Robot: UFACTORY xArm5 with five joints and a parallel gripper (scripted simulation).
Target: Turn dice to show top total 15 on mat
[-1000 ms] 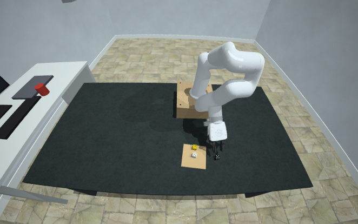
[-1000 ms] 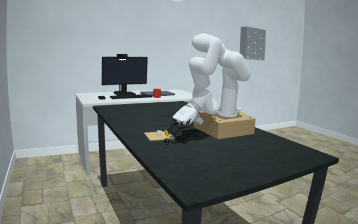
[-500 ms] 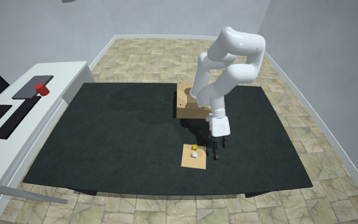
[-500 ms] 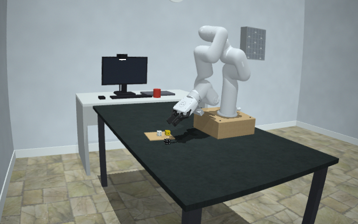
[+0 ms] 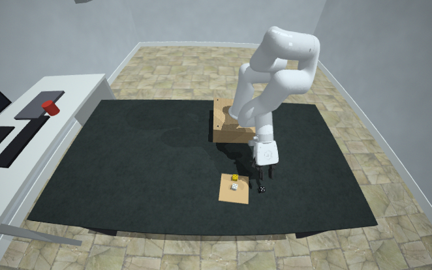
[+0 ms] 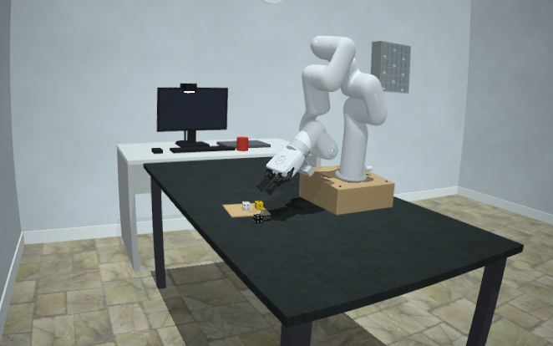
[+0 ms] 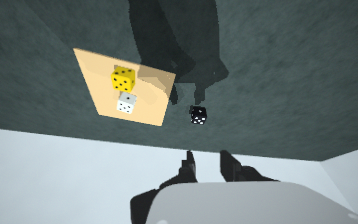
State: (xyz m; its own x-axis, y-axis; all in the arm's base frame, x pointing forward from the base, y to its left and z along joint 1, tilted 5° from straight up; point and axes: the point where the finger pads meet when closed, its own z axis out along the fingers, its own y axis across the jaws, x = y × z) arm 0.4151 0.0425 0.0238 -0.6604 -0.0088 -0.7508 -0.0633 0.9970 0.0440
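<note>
My gripper is now 110 mm above the black die and 30 mm short of it. Round my hand: tan mat: 130 mm to the right, 120 mm below; then yellow die: 120 mm to the right, 100 mm below, 50 mm behind; then white die: 130 mm to the right, 100 mm below.
</note>
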